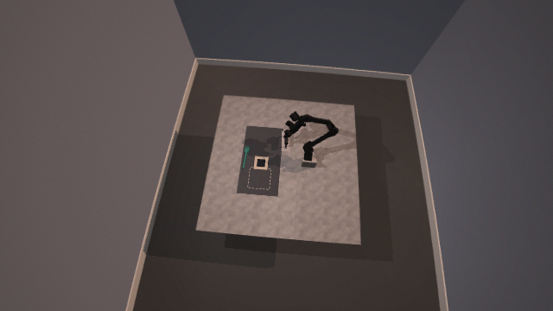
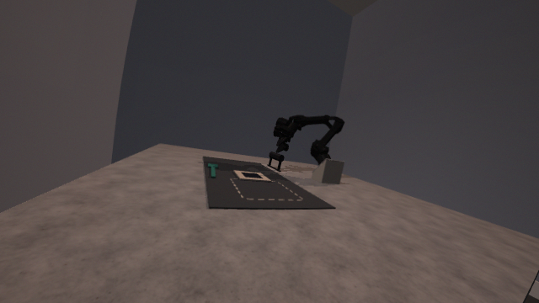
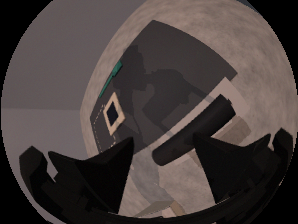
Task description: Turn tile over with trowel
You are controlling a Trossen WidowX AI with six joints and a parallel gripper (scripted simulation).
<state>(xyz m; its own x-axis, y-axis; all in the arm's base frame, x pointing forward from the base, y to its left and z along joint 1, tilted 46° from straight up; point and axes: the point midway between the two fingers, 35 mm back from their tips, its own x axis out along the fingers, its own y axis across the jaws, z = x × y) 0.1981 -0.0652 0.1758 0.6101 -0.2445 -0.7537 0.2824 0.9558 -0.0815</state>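
My gripper tip is now 20 cm to the right of the dark mat, 18 cm short of it and 13 cm above it. From my gripper tip the other things lie so: teal trowel 32 cm ahead, 19 cm to the left, 11 cm below; then tan tile 24 cm to the left, 17 cm ahead, 11 cm below.
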